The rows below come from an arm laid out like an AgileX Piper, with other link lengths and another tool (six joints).
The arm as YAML. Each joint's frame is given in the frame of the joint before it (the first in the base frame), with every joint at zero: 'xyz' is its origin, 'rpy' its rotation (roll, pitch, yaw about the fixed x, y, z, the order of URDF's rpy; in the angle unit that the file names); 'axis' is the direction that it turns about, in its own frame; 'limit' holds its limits. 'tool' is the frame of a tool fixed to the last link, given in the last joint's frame.
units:
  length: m
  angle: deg
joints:
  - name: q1
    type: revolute
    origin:
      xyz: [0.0, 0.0, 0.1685]
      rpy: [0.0, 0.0, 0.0]
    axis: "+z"
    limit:
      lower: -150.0
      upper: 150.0
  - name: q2
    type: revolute
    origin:
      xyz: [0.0, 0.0, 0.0]
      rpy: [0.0, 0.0, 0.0]
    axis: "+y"
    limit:
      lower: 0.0
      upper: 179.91
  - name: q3
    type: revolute
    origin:
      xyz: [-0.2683, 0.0, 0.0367]
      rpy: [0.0, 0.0, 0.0]
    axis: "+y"
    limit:
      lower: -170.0
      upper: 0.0
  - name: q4
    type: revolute
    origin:
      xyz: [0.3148, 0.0, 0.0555]
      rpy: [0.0, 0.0, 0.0]
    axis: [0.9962, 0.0, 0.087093]
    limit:
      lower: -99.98
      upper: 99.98
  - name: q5
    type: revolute
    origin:
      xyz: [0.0, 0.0, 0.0]
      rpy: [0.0, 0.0, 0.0]
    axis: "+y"
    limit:
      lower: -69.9
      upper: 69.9
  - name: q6
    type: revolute
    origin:
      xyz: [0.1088, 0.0, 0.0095]
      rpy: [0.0, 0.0, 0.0]
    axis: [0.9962, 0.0, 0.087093]
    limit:
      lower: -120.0
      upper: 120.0
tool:
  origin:
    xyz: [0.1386, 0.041, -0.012]
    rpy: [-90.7, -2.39, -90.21]
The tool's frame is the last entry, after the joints.
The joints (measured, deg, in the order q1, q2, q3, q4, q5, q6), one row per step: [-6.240 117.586 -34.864 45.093 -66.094 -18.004]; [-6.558 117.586 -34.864 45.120 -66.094 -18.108]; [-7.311 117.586 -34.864 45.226 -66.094 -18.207]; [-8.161 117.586 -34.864 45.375 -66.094 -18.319]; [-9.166 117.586 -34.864 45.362 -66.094 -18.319]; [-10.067 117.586 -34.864 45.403 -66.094 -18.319]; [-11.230 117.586 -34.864 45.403 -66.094 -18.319]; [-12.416 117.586 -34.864 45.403 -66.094 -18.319]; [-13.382 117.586 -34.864 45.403 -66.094 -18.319]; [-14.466 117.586 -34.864 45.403 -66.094 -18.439]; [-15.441 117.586 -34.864 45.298 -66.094 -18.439]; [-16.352 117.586 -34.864 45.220 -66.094 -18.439]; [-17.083 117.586 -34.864 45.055 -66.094 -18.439]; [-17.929 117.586 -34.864 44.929 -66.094 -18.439]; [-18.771 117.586 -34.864 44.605 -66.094 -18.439]
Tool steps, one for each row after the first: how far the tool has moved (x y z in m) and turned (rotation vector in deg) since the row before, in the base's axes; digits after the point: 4 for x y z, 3 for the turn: [-0.0011 -0.0025 -0.0001 -0.061 0.075 -0.317]; [-0.0027 -0.0059 -0.0001 -0.040 0.070 -0.831]; [-0.0032 -0.0067 -0.0001 -0.038 0.079 -0.967]; [-0.0034 -0.0074 0.0000 -0.003 0.000 -0.992]; [-0.0033 -0.0067 0.0000 0.009 -0.001 -0.941]; [-0.0042 -0.0084 0.0000 0.000 0.000 -1.163]; [-0.0045 -0.0085 0.0000 0.000 0.000 -1.186]; [-0.0038 -0.0069 0.0000 0.000 0.000 -0.966]; [-0.0044 -0.0076 -0.0001 -0.064 0.096 -1.053]; [-0.0038 -0.0065 0.0000 -0.022 0.006 -0.872]; [-0.0037 -0.0061 0.0000 -0.016 0.005 -0.835]; [-0.0027 -0.0046 0.0001 -0.034 0.010 -0.570]; [-0.0034 -0.0055 0.0001 -0.026 0.008 -0.723]; [-0.0029 -0.0050 0.0002 -0.065 0.022 -0.525]
